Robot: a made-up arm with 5 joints.
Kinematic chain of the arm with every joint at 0, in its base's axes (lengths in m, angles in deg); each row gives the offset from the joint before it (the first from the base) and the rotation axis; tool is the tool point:
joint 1: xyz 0 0 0.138 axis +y
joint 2: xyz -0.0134 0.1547 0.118 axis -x
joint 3: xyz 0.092 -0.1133 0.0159 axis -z
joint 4: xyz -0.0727 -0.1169 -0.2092 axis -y
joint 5: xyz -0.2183 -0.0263 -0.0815 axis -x
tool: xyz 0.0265 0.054 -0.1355
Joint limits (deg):
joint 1: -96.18..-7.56
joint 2: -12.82..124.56
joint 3: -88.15..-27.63
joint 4: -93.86..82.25
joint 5: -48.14..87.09
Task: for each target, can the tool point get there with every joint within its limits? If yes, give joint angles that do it. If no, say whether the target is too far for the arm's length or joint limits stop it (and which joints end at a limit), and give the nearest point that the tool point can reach.
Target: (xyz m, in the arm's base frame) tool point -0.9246 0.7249 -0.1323
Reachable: no: too far | nearest point -0.5985 0.3447 0.0419 | short by 0.530 m
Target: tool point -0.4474 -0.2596 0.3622
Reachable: yes | joints -70.42 102.95 -32.86 34.42 15.52
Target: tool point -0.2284 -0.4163 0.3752
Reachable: yes | joints -56.57 65.51 -41.92 13.76 55.89
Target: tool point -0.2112 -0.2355 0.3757
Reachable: yes | joints -30.26 37.15 -52.68 -70.95 -4.62
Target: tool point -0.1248 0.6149 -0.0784
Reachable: no: joint limits stop it (at a limit: joint 1, joint 2, joint 3, joint 4) | nearest point -0.3425 0.3347 -0.0253 | short by 0.359 m
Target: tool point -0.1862 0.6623 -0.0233
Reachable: no: joint limits stop it (at a limit: joint 1, joint 2, joint 3, joint 4) | nearest point -0.3865 0.3661 -0.0220 | short by 0.358 m
